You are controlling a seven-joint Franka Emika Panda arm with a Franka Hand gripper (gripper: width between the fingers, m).
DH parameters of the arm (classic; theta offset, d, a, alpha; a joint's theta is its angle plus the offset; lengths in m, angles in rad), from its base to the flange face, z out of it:
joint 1: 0 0.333 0 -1.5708
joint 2: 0 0 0 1.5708
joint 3: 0 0.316 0.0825 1.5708
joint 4: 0 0 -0.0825 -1.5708
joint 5: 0 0.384 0 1.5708
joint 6: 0 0 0.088 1.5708
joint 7: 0 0.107 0 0
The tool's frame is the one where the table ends.
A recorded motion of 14 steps. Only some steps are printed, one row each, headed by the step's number.
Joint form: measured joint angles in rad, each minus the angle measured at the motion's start. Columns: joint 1, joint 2, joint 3, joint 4, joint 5, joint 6, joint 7.
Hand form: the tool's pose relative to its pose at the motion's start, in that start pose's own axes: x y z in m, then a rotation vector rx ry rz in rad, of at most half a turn. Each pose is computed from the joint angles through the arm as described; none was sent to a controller.
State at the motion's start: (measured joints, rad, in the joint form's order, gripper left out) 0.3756 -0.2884 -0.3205 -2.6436 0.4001 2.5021 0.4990
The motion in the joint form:
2: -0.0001 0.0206 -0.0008 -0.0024 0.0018 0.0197 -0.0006
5: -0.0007 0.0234 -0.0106 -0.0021 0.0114 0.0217 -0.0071
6: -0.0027 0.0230 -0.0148 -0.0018 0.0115 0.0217 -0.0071
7: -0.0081 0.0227 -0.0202 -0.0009 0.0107 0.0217 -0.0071
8: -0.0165 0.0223 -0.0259 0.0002 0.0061 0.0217 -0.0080
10: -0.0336 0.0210 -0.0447 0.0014 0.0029 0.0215 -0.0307
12: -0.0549 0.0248 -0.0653 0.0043 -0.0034 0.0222 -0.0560
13: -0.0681 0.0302 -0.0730 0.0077 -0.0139 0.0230 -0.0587
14: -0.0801 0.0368 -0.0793 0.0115 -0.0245 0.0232 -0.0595
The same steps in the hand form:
2: 0.0027 0.0027 0.0068 -0.0095 0.0073 0.0074
5: 0.0061 0.0058 0.0065 -0.0036 0.0068 0.0193
6: 0.0080 0.0074 0.0056 -0.0018 0.0082 0.0252
7: 0.0112 0.0100 0.0039 0.0006 0.0114 0.0345
8: 0.0154 0.0135 0.0016 0.0016 0.0169 0.0429
10: 0.0255 0.0234 -0.0035 0.0078 0.0266 0.0512
12: 0.0375 0.0355 -0.0083 0.0099 0.0389 0.0609
13: 0.0439 0.0415 -0.0103 0.0050 0.0476 0.0701
14: 0.0496 0.0469 -0.0116 -0.0015 0.0549 0.0789

